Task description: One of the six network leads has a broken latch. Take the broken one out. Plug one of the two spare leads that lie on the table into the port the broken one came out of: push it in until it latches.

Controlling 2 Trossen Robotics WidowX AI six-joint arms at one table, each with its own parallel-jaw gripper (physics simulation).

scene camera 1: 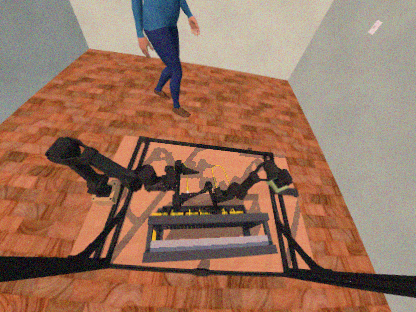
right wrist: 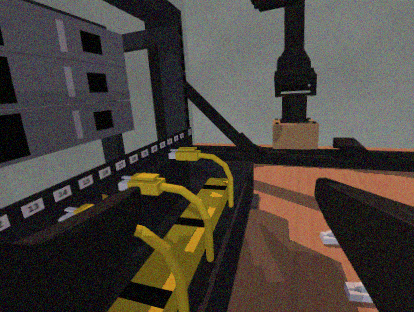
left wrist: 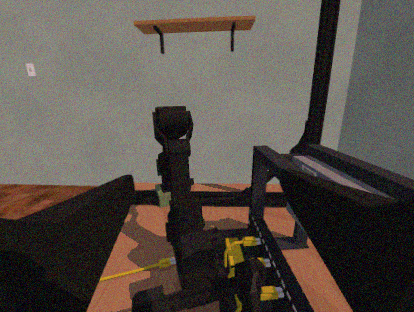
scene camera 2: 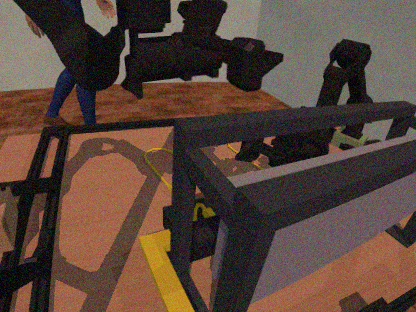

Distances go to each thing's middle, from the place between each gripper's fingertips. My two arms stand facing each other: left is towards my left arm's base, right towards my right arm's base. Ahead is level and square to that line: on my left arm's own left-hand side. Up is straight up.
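From my left hand, the grey front plate [scene camera 2: 300, 249] is 40 mm to the right of it, 140 mm below it and 230 mm behind it.
My right hand gives me another reading of the grey front plate, which is 70 mm above that hand, 30 mm to the right of it and 210 mm behind it.
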